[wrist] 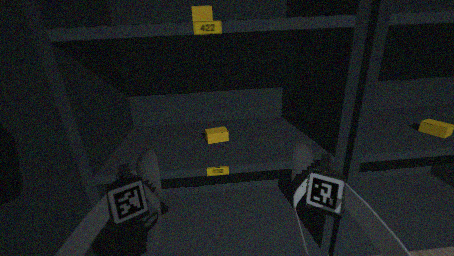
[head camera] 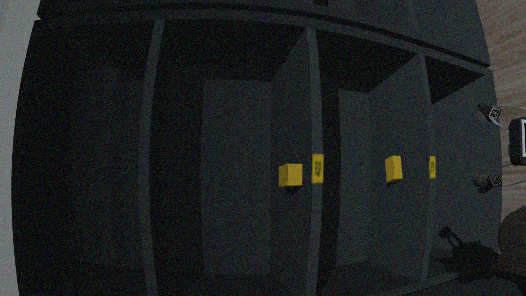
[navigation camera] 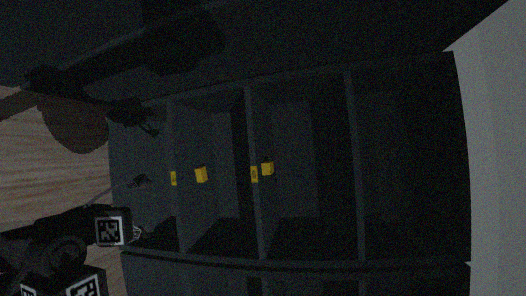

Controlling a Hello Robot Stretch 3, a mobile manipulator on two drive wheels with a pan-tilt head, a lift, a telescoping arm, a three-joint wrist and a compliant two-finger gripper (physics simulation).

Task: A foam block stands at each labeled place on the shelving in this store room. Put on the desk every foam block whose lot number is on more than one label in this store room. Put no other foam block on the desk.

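Frame: origin at the robot's base, x left, y back, z up, level; metres.
Seen in the pictures: gripper, fingertip midpoint: [wrist: 225,162] [head camera: 476,148] [navigation camera: 149,204].
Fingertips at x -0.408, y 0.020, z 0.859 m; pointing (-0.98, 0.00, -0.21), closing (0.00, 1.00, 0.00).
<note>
Offsets run from my fingertips to a thing's top centre. "spot": to the spot under its first point. Level surfaces: height alone.
A yellow foam block @(dz +0.177, dx -0.637, dy -0.056 m) [head camera: 291,175] [navigation camera: 267,168] [wrist: 202,13] stands on an upper shelf behind a yellow label @(spot: dz +0.117, dx -0.513, dy -0.034 m) [head camera: 317,168] [navigation camera: 254,174] [wrist: 207,27] that reads 422 in the wrist view. A second block @(dz -0.280, dx -0.736, dy -0.041 m) [head camera: 393,169] [navigation camera: 201,174] [wrist: 217,135] stands on the shelf below; its label @(spot: dz -0.341, dx -0.514, dy -0.036 m) [head camera: 432,167] [navigation camera: 173,178] [wrist: 218,171] is too dim to read surely. A third block @(dz -0.280, dx -0.691, dy +0.877 m) [wrist: 436,128] lies in the bay to the right, its label not visible. My gripper [head camera: 484,146] [navigation camera: 140,206] [wrist: 225,162] is open and empty, in front of and below the second block's shelf. The desk does not show.
Dark shelving with upright [wrist: 356,100] between two bays fills the views. Shelf boards [head camera: 316,100] [navigation camera: 253,130] cross it. Wood floor @(dz -0.858 m) [head camera: 510,60] [navigation camera: 25,150] lies at its foot. A pale wall [head camera: 20,60] [navigation camera: 500,150] shows beyond the shelving top. Dark robot shadows fall on the unit.
</note>
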